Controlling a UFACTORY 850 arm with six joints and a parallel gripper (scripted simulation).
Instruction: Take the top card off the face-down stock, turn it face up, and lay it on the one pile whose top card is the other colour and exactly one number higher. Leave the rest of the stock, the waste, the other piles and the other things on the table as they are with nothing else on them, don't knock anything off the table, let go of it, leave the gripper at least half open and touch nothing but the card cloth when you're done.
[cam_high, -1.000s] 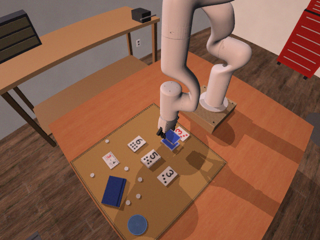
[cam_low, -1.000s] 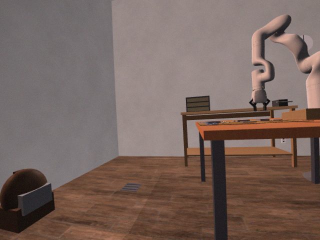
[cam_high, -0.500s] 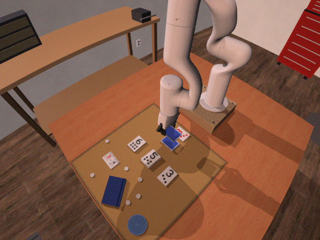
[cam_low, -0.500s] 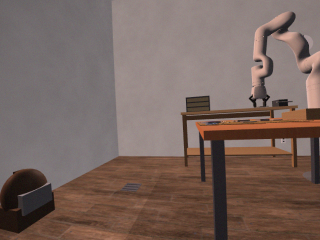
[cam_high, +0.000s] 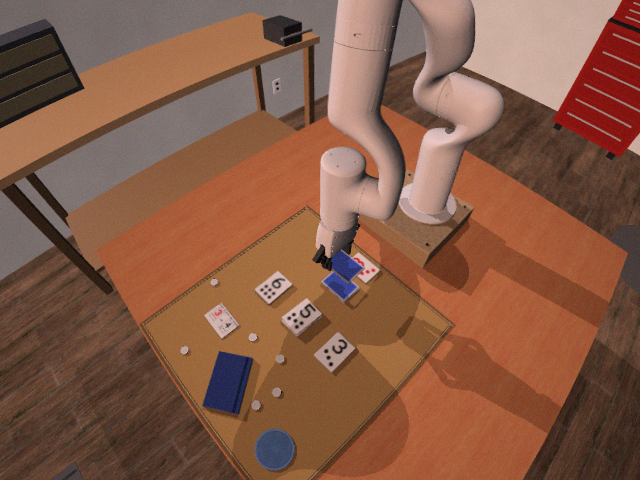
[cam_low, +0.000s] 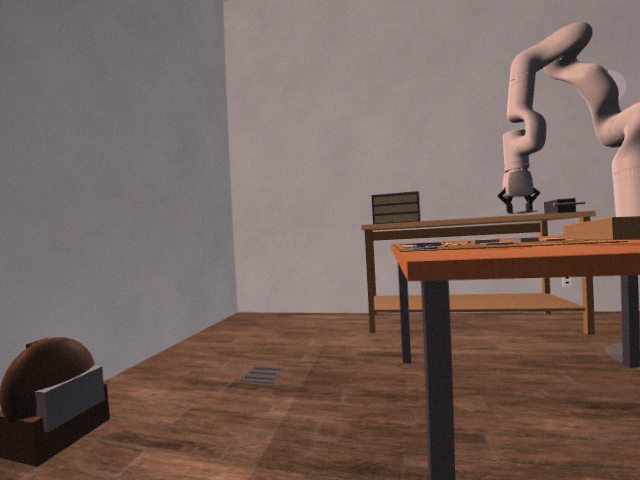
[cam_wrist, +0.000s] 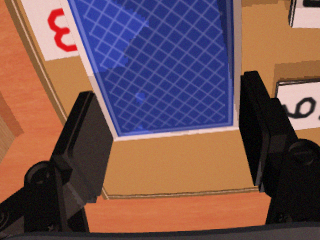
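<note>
Now: the red 3 card 9 cm behind my hand, 4 cm to the left of it and 13 cm below it. From my hand the other things lie so: red 5 card: 3 cm to the left, 1 cm below; then black 6 card: 13 cm ahead, 12 cm to the right, 12 cm below; then black 5 card: 15 cm ahead, 12 cm below.
</note>
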